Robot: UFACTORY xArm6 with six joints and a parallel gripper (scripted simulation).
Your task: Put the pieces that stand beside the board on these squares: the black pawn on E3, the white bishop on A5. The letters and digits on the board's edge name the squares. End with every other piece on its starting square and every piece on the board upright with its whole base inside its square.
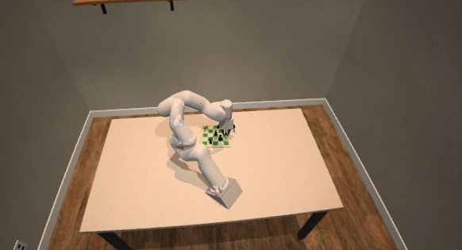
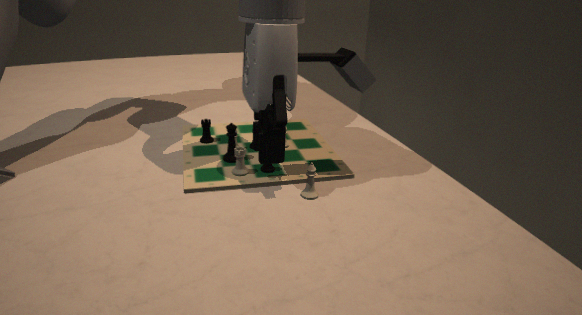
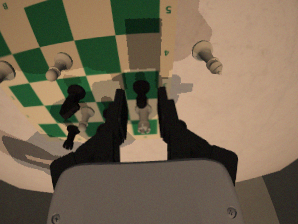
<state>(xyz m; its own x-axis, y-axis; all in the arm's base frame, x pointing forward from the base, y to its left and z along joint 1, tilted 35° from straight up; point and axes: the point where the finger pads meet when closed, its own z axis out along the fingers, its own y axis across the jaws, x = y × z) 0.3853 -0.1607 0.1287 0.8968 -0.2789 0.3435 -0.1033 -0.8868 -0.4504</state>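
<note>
My hand is 30 mm above the black pawn. Round my hand: black bishop (10 mm ahead, 70 mm to the left, 20 mm below); then black rook (60 mm behind, 120 mm to the left, 20 mm below); then chessboard (10 mm ahead, 80 mm to the left, 40 mm below).
</note>
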